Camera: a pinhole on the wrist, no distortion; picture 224 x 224 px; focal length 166.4 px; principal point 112.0 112.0 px. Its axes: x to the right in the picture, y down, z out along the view. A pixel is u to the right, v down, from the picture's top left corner.
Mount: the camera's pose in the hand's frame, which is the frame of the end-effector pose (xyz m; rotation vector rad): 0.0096 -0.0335 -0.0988 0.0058 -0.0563 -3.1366
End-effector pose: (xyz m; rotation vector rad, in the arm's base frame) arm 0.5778 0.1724 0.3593 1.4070 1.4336 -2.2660
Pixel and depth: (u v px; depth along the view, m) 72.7 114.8 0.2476
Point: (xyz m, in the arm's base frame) 0.4298 0.0987 0.3461
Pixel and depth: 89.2 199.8 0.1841
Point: 0.4368 0.1850 0.4254
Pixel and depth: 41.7 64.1 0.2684
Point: 0.4306 0.0592 0.2538
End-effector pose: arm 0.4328 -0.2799 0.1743 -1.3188 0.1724 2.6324
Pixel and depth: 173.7 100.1 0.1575
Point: 0.4203 -0.2584 0.2483
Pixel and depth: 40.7 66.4 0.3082
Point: 0.1757 -0.2852 0.1864
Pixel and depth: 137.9 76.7 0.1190
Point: 0.4243 -0.2734 0.1933
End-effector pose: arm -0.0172 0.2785 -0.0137 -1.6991 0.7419 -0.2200
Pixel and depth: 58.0 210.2 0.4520
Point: 0.3926 0.5071 0.1129
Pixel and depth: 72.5 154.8 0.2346
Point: 0.1349 0.3603 0.0121
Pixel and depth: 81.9 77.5 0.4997
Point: 0.2334 0.5358 -0.2284
